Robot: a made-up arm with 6 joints.
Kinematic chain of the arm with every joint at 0, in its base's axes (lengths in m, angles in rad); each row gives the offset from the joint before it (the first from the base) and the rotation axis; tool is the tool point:
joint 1: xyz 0 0 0.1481 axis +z
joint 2: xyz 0 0 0 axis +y
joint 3: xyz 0 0 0.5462 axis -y
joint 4: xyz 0 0 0 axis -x
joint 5: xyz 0.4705 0 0 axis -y
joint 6: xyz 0 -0.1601 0 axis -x
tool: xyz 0 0 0
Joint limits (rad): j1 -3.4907..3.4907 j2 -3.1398..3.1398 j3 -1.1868..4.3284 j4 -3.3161..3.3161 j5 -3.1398..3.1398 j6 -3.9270..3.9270
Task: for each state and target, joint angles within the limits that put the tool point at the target. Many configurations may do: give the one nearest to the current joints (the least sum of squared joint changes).
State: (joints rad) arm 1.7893 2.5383 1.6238 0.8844 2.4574 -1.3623
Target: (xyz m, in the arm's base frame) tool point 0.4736 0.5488 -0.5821
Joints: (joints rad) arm 1.0181 2.4778 1.5760 0.7699 2.4574 -1.3623
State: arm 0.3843 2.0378 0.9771 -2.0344 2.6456 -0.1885
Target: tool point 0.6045 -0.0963 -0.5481
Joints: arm -0.2371 1.9721 0.9339 -1.8777 2.6456 -0.1885
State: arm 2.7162 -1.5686 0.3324 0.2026 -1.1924 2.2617
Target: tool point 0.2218 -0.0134 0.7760
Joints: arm 2.2778 -1.0352 -0.2146 0.0454 -1.1924 2.2617
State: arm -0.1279 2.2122 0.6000 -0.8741 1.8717 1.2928
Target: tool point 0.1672 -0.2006 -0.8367
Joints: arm -0.4029 2.7394 1.4312 -0.7331 1.8717 1.2928
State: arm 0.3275 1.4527 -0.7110 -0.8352 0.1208 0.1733
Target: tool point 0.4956 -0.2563 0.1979
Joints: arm -0.2361 0.5699 -0.2722 -0.5875 0.1208 0.1733
